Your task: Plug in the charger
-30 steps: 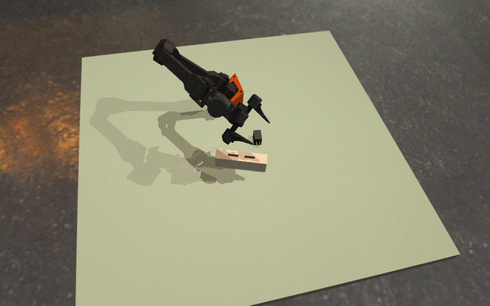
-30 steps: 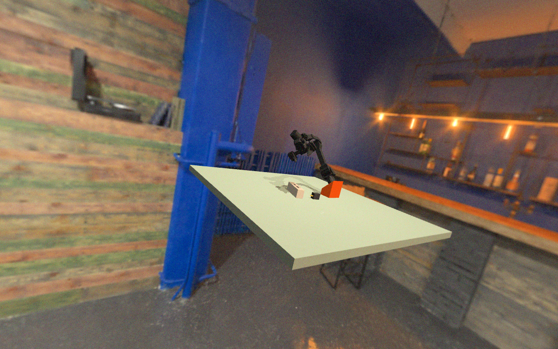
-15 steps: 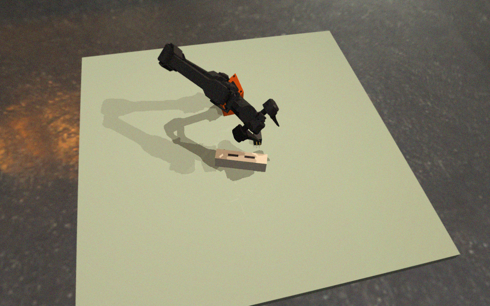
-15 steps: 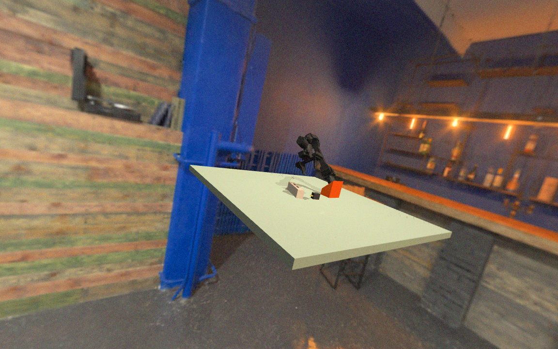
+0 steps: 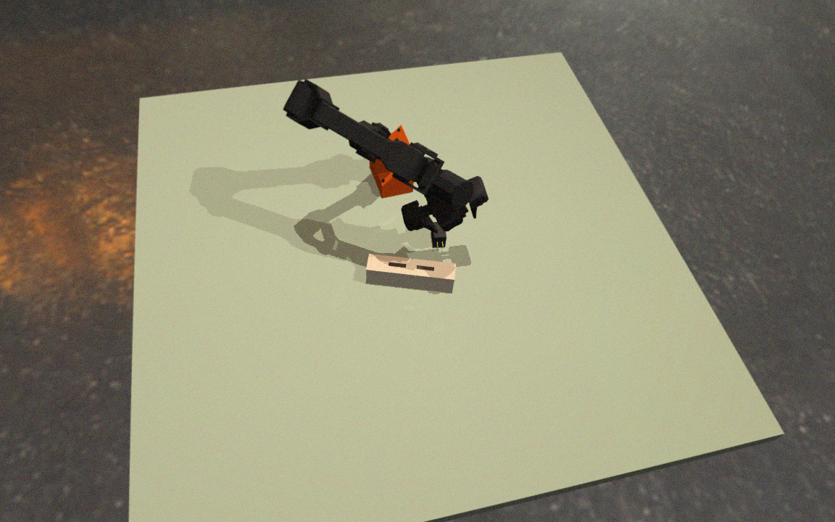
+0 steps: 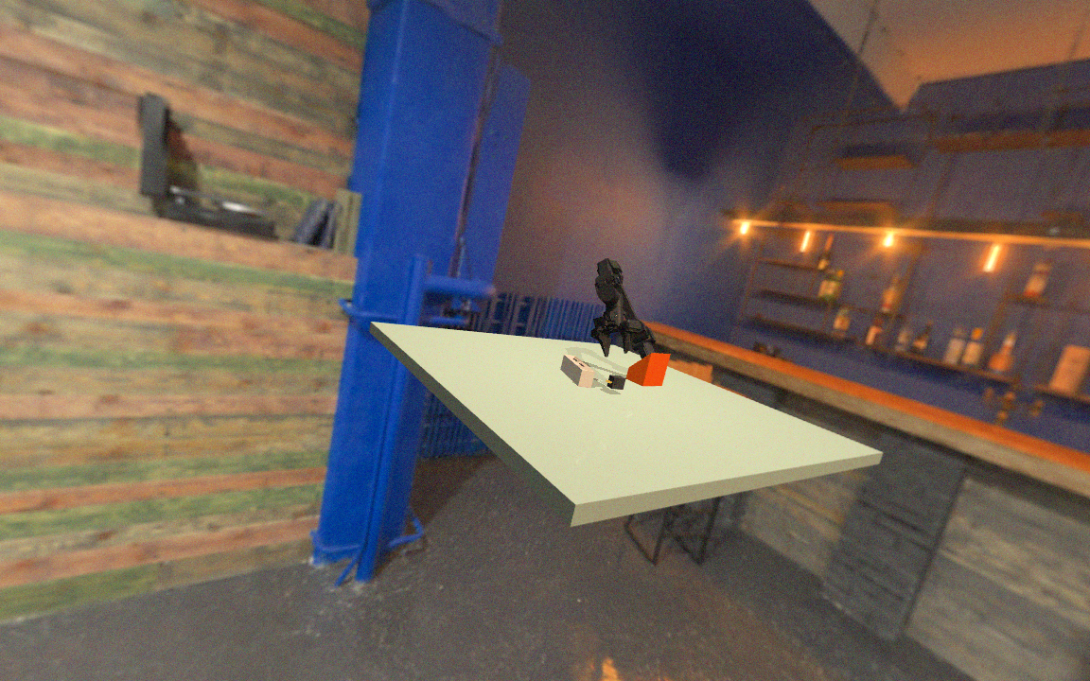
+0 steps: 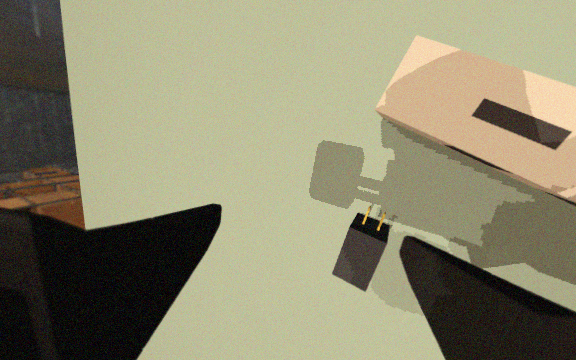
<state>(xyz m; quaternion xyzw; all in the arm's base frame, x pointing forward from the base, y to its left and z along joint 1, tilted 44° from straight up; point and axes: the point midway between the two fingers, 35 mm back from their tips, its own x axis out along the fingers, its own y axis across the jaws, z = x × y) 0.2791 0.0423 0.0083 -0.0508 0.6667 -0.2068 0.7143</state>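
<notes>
The dark grey charger is 100 mm below my gripper tip, 40 mm behind it and 10 mm to the right of it.
</notes>
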